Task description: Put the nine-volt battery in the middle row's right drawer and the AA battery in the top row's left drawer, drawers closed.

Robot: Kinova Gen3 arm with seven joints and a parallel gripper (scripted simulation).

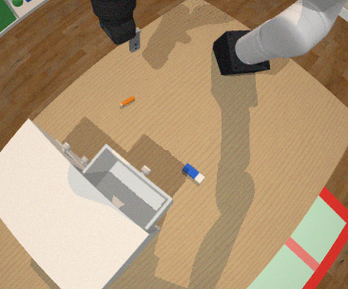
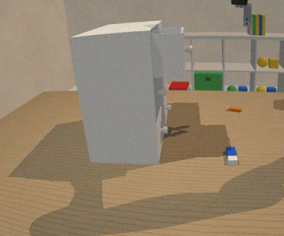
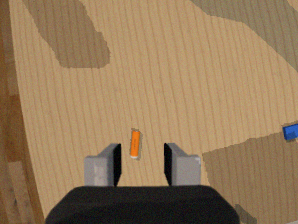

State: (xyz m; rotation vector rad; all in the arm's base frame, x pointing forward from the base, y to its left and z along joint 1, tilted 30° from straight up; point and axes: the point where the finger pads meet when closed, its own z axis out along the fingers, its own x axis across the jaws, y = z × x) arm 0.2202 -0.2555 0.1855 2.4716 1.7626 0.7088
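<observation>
My hand is 30 mm short of the orange AA battery, 60 mm to the left of it and 310 mm above it. Round my hand: blue-and-white nine-volt battery (80 mm ahead, 260 mm to the left, 310 mm below).
</observation>
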